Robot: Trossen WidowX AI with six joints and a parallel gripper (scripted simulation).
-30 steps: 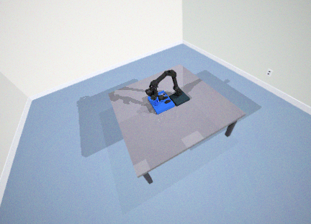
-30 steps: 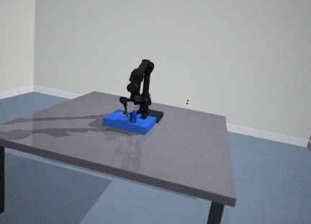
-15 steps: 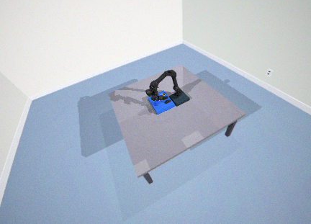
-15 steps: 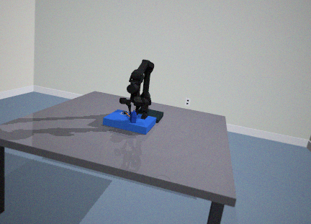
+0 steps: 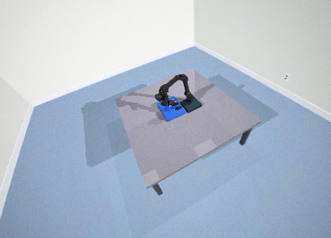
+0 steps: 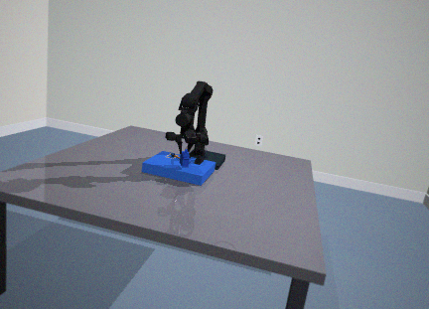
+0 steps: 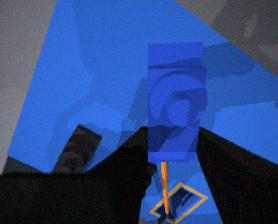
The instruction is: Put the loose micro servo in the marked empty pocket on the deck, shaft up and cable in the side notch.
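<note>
The blue deck lies 1 cm behind my gripper tip, 3 cm to the right of it and 8 cm below it.
</note>
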